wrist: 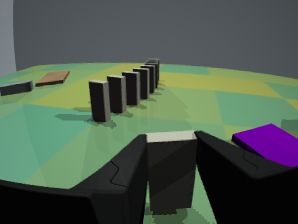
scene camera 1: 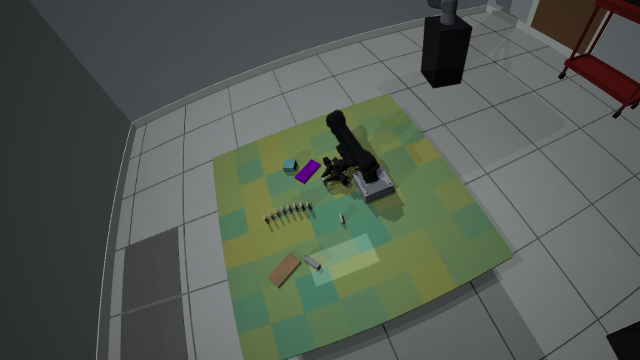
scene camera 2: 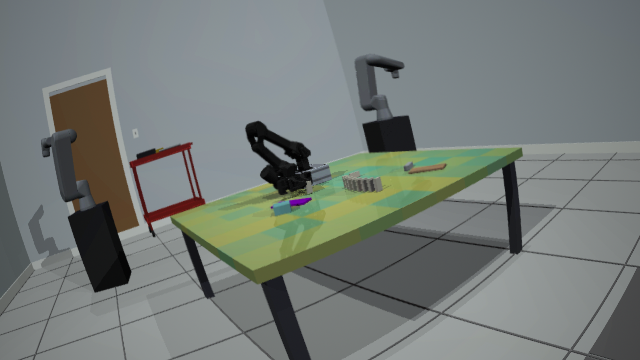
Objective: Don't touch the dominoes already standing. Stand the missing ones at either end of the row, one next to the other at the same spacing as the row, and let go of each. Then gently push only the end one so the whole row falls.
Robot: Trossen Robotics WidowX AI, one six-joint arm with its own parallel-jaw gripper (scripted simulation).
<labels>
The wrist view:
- gripper: 170,140
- domino: 172,155, held by the gripper
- domino: 99,93
</labels>
